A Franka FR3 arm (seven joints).
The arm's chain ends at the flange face. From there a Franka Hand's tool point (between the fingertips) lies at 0.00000 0.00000 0.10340 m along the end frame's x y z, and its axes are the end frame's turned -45 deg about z.
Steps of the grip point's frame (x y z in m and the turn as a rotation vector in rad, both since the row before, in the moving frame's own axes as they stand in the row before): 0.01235 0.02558 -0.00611 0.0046 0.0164 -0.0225; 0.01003 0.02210 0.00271 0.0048 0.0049 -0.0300; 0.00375 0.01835 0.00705 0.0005 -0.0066 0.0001; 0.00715 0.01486 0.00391 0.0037 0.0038 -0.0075; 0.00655 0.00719 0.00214 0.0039 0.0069 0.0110
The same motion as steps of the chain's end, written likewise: 0.02598 0.01090 -0.00610 0.0148 0.0083 -0.0225; 0.02272 0.00924 0.00271 0.0069 0.0001 -0.0300; 0.01615 0.00988 0.00705 -0.0043 -0.0050 0.0001; 0.01556 0.00600 0.00391 0.0053 0.0001 -0.0075; 0.00949 0.00124 0.00214 0.0076 0.0021 0.0110
